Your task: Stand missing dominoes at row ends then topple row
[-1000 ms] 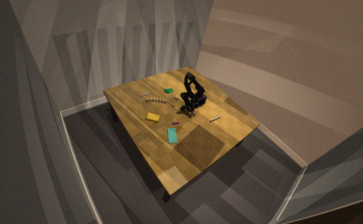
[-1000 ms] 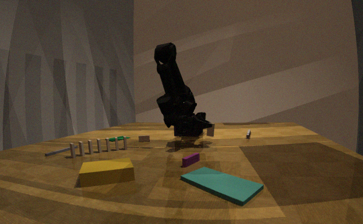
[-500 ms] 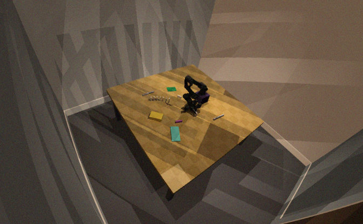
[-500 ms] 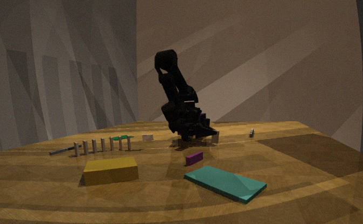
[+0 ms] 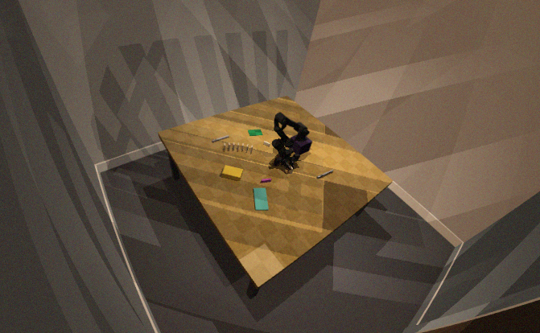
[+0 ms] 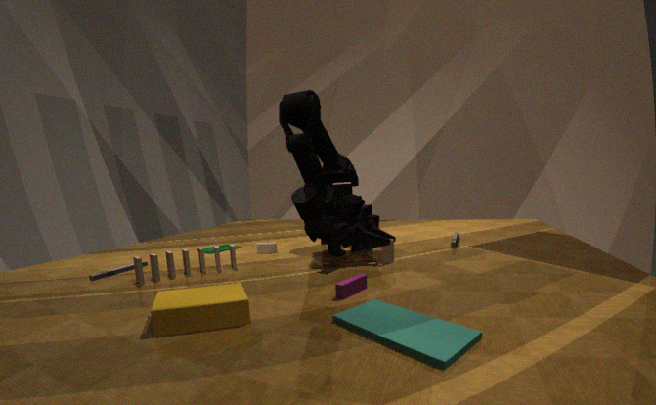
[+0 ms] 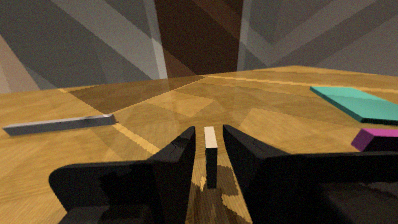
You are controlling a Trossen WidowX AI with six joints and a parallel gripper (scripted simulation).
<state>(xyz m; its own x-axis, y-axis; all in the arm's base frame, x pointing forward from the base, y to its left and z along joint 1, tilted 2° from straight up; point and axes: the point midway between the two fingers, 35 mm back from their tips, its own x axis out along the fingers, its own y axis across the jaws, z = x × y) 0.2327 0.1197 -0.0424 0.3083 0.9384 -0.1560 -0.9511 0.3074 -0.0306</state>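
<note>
Right now my gripper tip is 470 mm to the left of the green flat piece, 80 mm past it and 40 mm above it. The rest, counted from my gripper tip: purple block 190 mm ahead, 50 mm to the right, 30 mm below; then flat teal slab 310 mm ahead, 40 mm below, 30 mm to the left; then yellow block 330 mm ahead, 220 mm to the right, 30 mm below.
</note>
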